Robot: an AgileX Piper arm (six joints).
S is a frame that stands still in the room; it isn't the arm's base.
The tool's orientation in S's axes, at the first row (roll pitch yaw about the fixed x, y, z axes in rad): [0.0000 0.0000 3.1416]
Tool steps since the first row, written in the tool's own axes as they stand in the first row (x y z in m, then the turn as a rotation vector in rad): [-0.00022 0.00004 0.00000 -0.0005 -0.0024 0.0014]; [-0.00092 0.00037 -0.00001 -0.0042 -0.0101 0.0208]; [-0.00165 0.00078 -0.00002 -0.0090 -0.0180 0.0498]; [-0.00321 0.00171 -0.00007 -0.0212 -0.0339 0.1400]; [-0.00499 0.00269 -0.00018 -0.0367 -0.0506 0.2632]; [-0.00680 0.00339 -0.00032 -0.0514 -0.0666 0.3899]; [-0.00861 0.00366 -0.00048 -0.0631 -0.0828 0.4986]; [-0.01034 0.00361 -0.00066 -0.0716 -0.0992 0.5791]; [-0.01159 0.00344 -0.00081 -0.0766 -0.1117 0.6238]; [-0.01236 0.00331 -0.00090 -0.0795 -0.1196 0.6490]
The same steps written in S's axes. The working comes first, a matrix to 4 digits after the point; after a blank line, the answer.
The tool's axes in the first row as the columns of a matrix, in S's axes (used below as rounded here):
[-1.0000 0.0000 0.0000]
[0.0000 -1.0000 0.0000]
[0.0000 0.0000 1.0000]

[0.00022 -0.00004 0.00000 0.0005 0.0024 0.0014]; [0.00092 -0.00037 -0.00001 0.0042 0.0101 0.0208]; [0.00165 -0.00078 -0.00002 0.0090 0.0180 0.0498]; [0.00321 -0.00171 -0.00007 0.0212 0.0339 0.1400]; [0.00499 -0.00269 -0.00018 0.0367 0.0506 0.2632]; [0.00680 -0.00339 -0.00032 0.0514 0.0666 0.3899]; [0.00861 -0.00366 -0.00048 0.0631 0.0828 0.4986]; [0.01034 -0.00361 -0.00066 0.0716 0.0992 0.5791]; [0.01159 -0.00344 -0.00081 0.0766 0.1117 0.6238]; [0.01236 -0.00331 -0.00090 0.0795 0.1196 0.6490]
